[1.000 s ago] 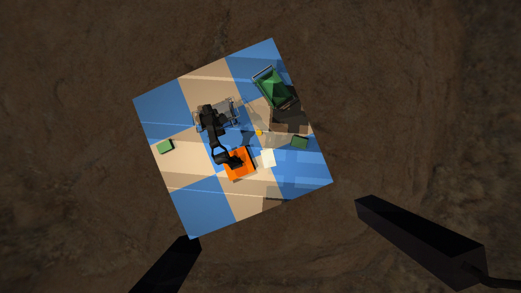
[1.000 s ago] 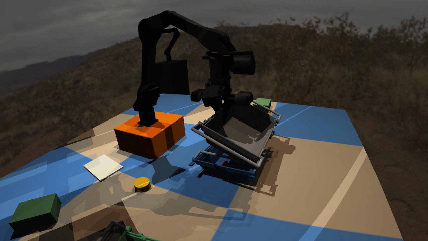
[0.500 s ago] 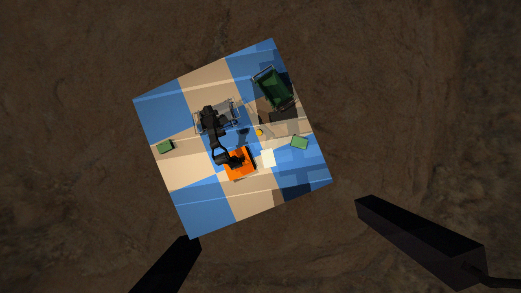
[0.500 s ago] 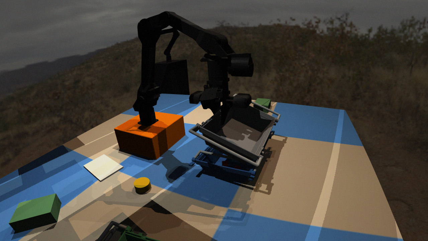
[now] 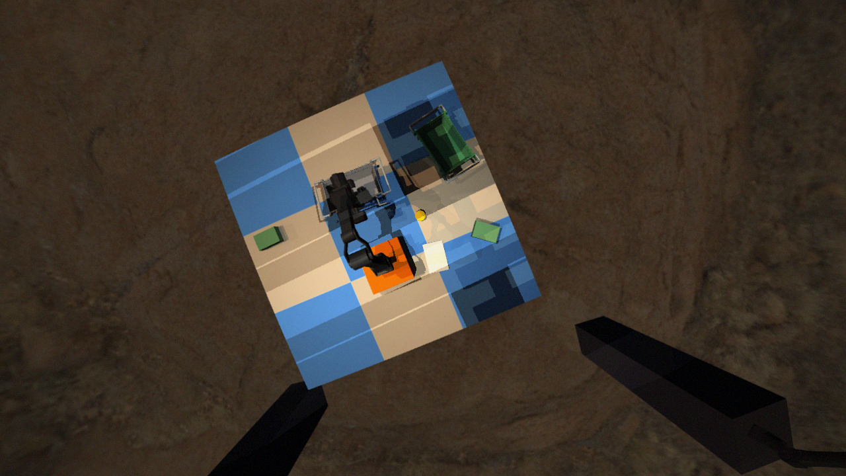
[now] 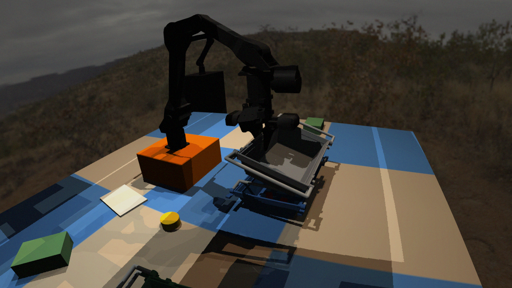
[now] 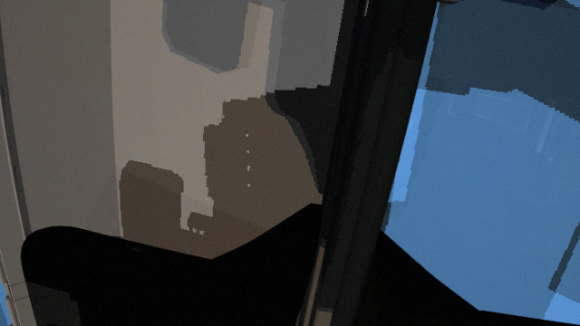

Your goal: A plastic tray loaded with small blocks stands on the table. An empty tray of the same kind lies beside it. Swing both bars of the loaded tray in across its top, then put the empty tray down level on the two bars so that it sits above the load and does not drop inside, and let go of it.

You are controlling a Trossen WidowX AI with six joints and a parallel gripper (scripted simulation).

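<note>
Now: gripper tip 70 mm short of the dark plastic tray, 10 mm to the right of it and 10 mm below it. From my gripper tip the other things lie so: yellow disc: 120 mm behind, 260 mm to the right, 110 mm below; pale flat square: 340 mm behind, 280 mm to the right, 110 mm below.
</note>
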